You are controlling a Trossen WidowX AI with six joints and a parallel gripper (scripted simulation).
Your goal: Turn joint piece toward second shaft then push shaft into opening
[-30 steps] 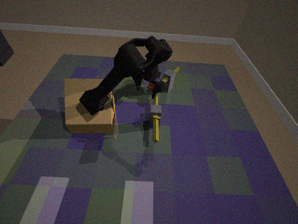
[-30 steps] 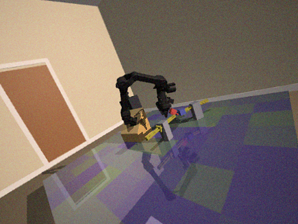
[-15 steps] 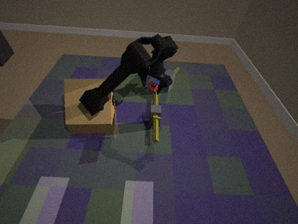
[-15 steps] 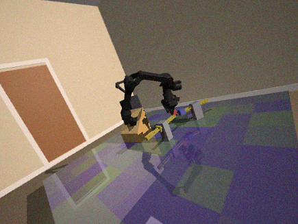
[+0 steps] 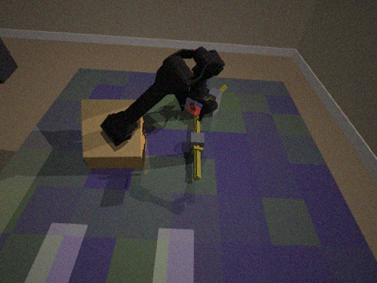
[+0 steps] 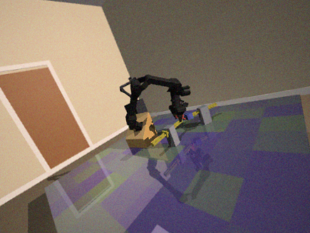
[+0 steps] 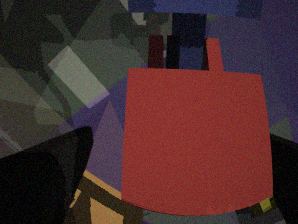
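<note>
Right now my gripper tip is 10 mm short of the dark red joint piece, 10 mm to the right of it and 20 mm below it.
</note>
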